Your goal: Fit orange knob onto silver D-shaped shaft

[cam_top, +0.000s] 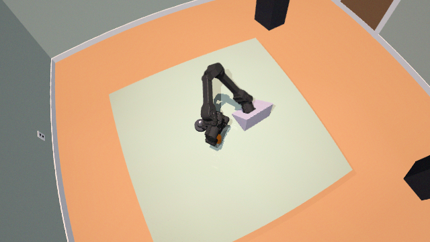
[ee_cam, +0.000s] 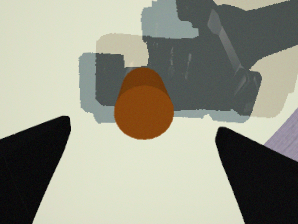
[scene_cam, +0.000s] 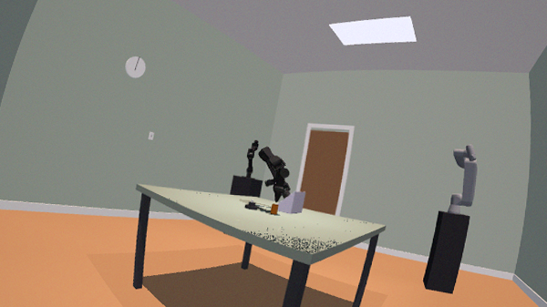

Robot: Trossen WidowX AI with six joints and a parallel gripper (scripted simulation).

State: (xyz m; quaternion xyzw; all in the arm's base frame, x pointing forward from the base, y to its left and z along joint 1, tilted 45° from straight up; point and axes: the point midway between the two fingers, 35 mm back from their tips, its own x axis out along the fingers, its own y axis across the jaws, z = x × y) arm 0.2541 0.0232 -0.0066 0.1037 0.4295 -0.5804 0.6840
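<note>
Right now the orange knob is 3 cm below my gripper tip. Round my gripper tip: dark round pedestal 15 cm to the right, 5 cm below, 3 cm ahead.
</note>
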